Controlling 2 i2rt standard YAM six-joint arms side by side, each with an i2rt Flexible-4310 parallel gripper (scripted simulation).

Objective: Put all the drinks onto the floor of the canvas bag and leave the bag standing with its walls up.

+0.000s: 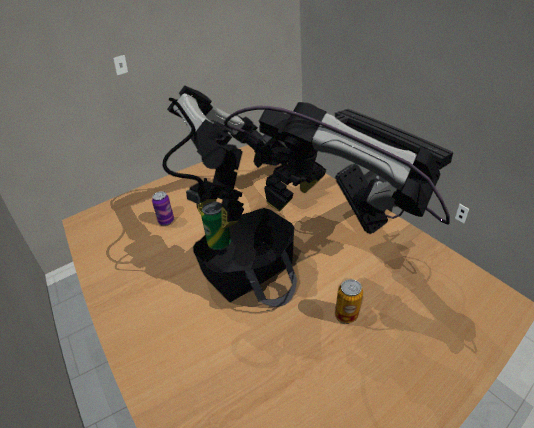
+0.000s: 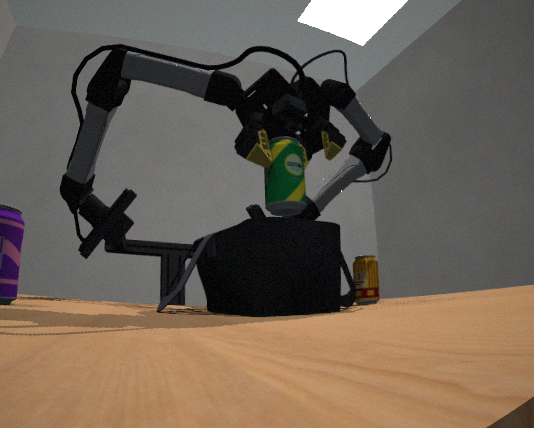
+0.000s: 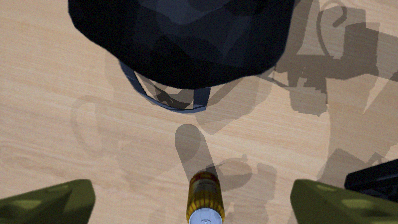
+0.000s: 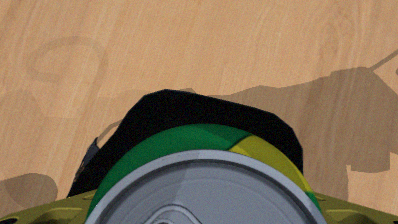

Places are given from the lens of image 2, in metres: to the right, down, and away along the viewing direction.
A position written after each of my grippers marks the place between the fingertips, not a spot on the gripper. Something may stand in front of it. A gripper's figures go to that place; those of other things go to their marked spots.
my left gripper (image 2: 313,166): 0.10, -0.11, 0.74
my right gripper (image 2: 285,170): 0.03, -0.07, 0.54
black canvas bag (image 2: 266,265): 0.00, 0.07, 0.43
orange can (image 2: 365,268): 0.24, 0.13, 0.77
green can (image 2: 285,194): 0.03, -0.03, 0.50
The marked spots on the black canvas bag and the orange can are 0.42 m apart.
